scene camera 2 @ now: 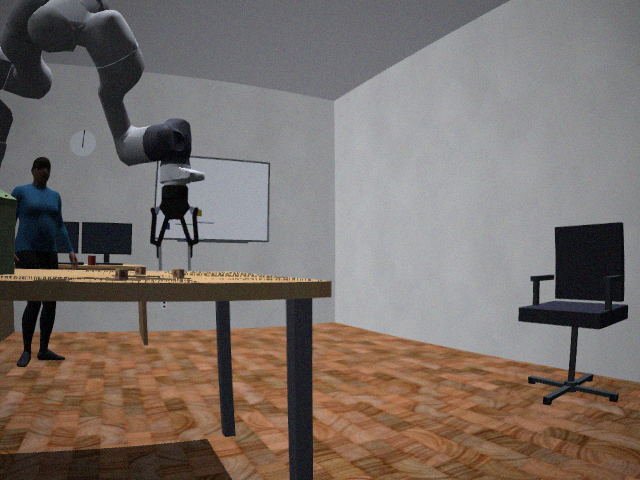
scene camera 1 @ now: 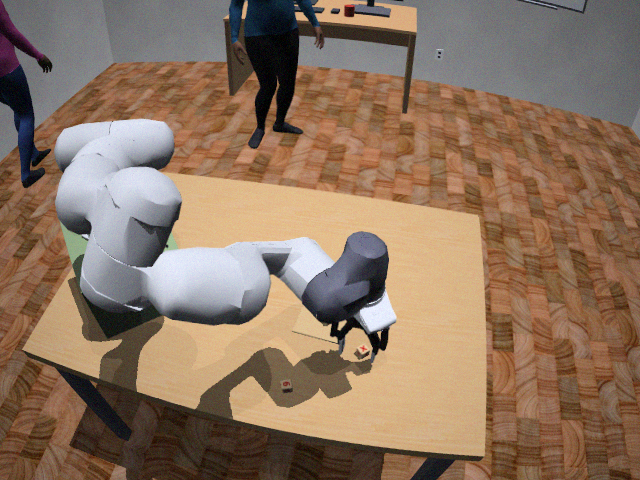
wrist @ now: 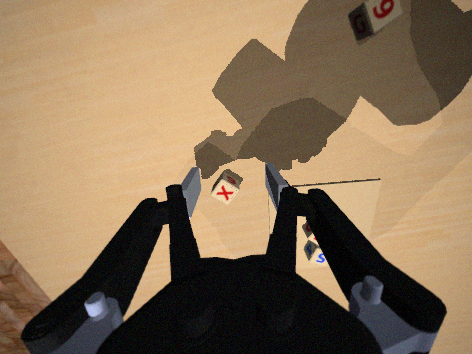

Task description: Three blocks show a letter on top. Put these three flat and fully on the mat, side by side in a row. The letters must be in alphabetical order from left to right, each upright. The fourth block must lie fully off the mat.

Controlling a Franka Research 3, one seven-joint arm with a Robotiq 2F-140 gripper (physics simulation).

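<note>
My gripper (scene camera 1: 356,354) (scene camera 2: 174,266) (wrist: 232,176) is open and empty, pointing down. Its fingertips are a little above the block with a red X (scene camera 1: 362,350) (scene camera 2: 178,273) (wrist: 225,191), on either side of it in the wrist view. That block lies off the mat, turned at an angle. The pale square mat (scene camera 1: 312,328) (wrist: 345,200) is partly hidden by the arm and gripper. On it, the blue S block (wrist: 319,256) lies close to another block (wrist: 309,230), whose top letter is mostly hidden by the right finger. A block with a red 9 or 6 on top (scene camera 1: 286,385) (scene camera 2: 121,273) (wrist: 384,15) lies off the mat.
The wooden table (scene camera 1: 434,403) (scene camera 2: 258,289) carries the arm's green base (scene camera 1: 74,242) at the left in scene camera 1. The arm's shadow covers the 9 or 6 block. A person in blue (scene camera 1: 268,25) (scene camera 2: 38,217) stands behind the table, near a desk (scene camera 1: 361,32).
</note>
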